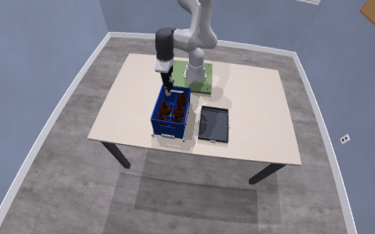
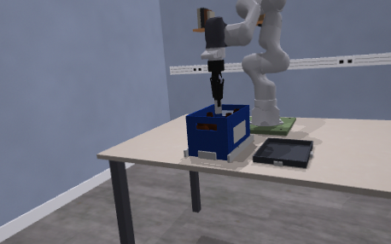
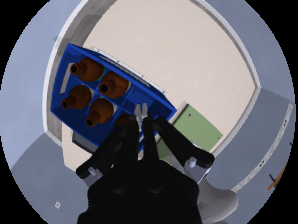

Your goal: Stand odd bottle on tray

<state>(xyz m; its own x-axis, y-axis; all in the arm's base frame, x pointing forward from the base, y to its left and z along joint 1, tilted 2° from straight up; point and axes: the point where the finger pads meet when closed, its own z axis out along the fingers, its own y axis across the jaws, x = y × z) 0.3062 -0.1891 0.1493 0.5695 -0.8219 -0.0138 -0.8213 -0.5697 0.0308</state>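
Right now my hand is 1 cm short of the bottle, 9 cm to the right of it and 9 cm above it. Also, from my hand: blue crate (9 cm ahead, 3 cm to the left, 9 cm below); dark tray (13 cm ahead, 30 cm to the left, 16 cm below).
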